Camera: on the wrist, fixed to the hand. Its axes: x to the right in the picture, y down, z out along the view.
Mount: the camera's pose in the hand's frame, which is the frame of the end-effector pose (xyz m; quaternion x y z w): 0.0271 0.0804 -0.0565 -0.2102 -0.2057 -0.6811 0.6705
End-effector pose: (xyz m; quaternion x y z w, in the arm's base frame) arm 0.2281 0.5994 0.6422 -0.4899 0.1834 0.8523 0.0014
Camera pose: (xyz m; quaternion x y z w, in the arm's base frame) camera 0.2465 0.5019 0.6190 -0.2784 -0.3901 0.7098 0.5162
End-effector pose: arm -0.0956 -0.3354 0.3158 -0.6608 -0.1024 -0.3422 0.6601
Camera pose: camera -0.0461 -0.4059 0.2612 -0.5825 -0.5826 -0.5647 0.0496
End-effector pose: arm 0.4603 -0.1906 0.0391 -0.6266 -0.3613 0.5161 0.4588
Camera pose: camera 0.5195 -0.2025 -0.0430 -0.1643 -0.8719 0.0865 0.4531
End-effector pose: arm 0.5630 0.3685 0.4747 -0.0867 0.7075 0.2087 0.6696
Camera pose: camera 0.4768 0.4217 0.4634 -0.6378 0.2337 -0.1496 0.7184
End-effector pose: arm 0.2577 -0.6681 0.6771 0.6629 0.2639 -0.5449 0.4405
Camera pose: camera 0.3593 -0.6604 0.6761 0.0601 0.6524 -0.7463 0.1178
